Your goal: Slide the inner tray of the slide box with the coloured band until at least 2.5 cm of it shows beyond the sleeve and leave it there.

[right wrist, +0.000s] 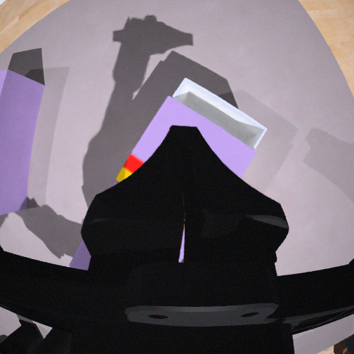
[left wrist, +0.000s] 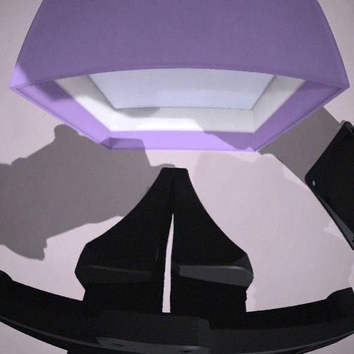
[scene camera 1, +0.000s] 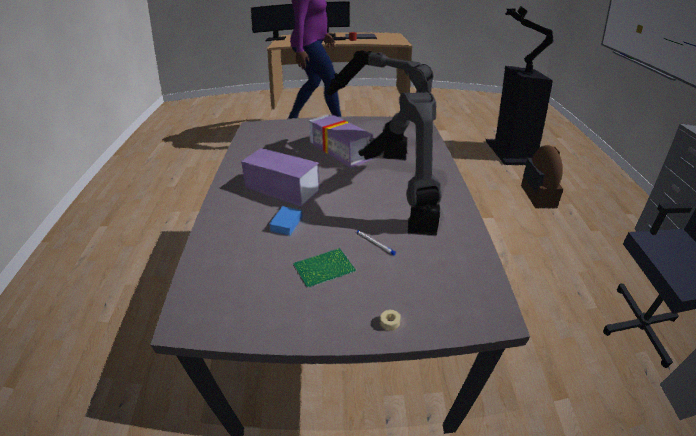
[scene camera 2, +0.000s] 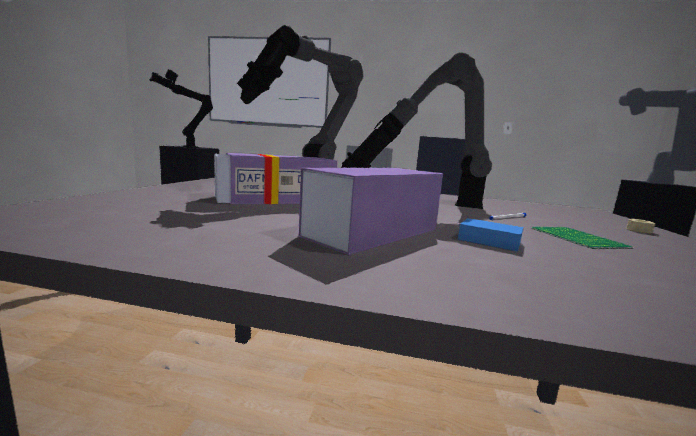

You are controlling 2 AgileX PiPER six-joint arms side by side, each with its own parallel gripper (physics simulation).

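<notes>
The purple slide box with a red and yellow band (scene camera 1: 351, 128) (scene camera 2: 251, 160) (left wrist: 180, 35) (right wrist: 172, 112) lies at the back of the table. Its white inner tray (scene camera 2: 222, 177) (right wrist: 225, 114) sticks out of the sleeve's far end, at the left in scene camera 2. At the opposite end, the left wrist view shows the tray (left wrist: 190, 95) set back inside the open sleeve. My left gripper (scene camera 1: 362, 154) (left wrist: 174, 182) is shut and empty, low in front of this end, apart from it. My right gripper (scene camera 1: 332, 89) (scene camera 2: 245, 97) (right wrist: 182, 142) is shut and empty, high above the box.
A plain purple box (scene camera 1: 279, 169) (scene camera 2: 395, 205) (right wrist: 17, 140) stands close to the banded one. Elsewhere on the table lie a blue block (scene camera 1: 285, 219) (scene camera 2: 490, 234), a pen (scene camera 1: 376, 242) (scene camera 2: 508, 216), a green mat (scene camera 1: 324, 267) (scene camera 2: 582, 237) and a tape ring (scene camera 1: 384, 321) (scene camera 2: 640, 226).
</notes>
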